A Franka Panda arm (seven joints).
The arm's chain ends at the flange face. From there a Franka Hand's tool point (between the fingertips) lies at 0.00 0.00 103.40 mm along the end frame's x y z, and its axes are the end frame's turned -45 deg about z.
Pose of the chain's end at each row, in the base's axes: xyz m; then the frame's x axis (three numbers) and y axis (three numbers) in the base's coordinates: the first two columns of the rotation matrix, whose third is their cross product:
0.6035, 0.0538, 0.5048, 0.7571, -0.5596, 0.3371, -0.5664, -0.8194, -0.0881
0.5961, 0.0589, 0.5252, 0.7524, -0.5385, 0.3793, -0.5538, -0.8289, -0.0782
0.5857, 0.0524, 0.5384, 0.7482, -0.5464, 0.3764, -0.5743, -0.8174, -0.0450
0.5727, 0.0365, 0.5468, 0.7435, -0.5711, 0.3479, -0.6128, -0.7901, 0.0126
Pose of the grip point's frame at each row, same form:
0.6372, 0.0410, 0.4079, 0.9359, 0.1837, 0.3007, 0.1348, -0.9751, 0.1761
0.6330, 0.0433, 0.4299, 0.9236, 0.2053, 0.3235, 0.1404, -0.9669, 0.2129
0.6201, 0.0335, 0.4427, 0.9351, 0.1916, 0.2980, 0.1230, -0.9644, 0.2343
0.6004, 0.0135, 0.4499, 0.9590, 0.1549, 0.2371, 0.0924, -0.9625, 0.2549

